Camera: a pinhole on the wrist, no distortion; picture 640 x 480 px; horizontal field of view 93.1 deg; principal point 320.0 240.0 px. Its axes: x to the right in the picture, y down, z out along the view. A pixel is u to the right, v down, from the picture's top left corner.
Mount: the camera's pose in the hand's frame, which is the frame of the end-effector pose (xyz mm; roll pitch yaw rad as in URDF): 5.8 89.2 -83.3 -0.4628 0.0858 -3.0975
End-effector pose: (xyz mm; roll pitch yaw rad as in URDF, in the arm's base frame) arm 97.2 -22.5 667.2 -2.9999 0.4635 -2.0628
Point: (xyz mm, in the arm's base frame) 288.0 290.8 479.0
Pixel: 478 131
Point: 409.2 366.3 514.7
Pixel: 536 168
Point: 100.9 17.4 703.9
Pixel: 488 350
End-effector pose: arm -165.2 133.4 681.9 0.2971 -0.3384 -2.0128
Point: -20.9 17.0 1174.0
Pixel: outside the picture
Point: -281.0 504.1 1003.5
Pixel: 387 213
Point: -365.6 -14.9 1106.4
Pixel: 46 188
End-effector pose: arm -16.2 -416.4 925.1 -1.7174 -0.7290 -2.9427
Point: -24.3 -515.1 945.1
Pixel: 262 258
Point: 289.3 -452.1 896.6
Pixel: 587 416
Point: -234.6 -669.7 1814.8
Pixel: outside the picture
